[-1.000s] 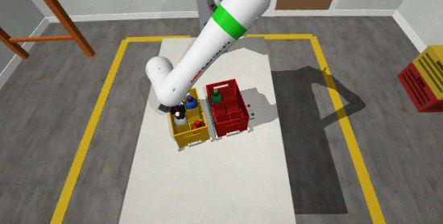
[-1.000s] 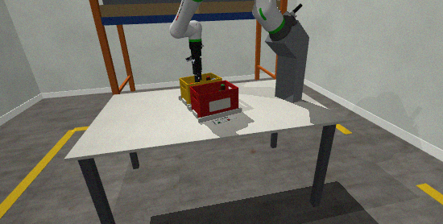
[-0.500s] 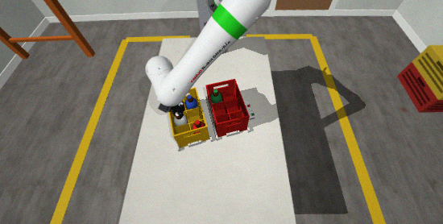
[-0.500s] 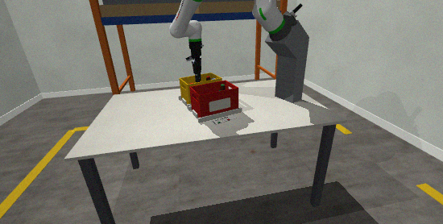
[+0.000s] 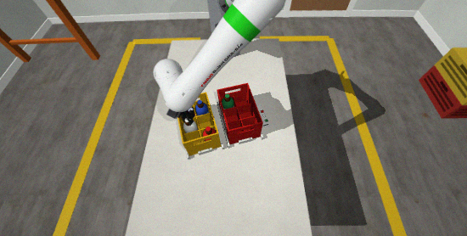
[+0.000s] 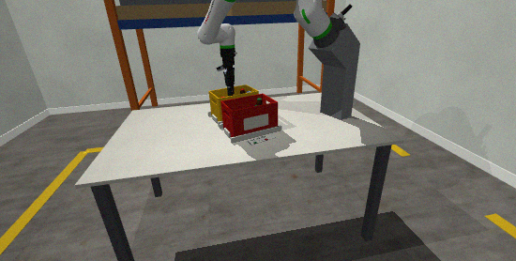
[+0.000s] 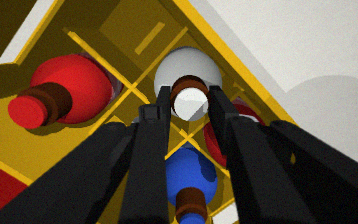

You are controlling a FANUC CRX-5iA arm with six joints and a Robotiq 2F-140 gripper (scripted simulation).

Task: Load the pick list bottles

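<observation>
Now: the white-capped bottle 80 mm below my hand. Also, from my hand: blue-labelled bottle: 120 mm behind, 20 mm to the left, 80 mm below; then red-labelled bottle: 70 mm behind, 50 mm to the right, 80 mm below; then yellow crate: 20 mm behind, 40 mm to the left, 90 mm below.
</observation>
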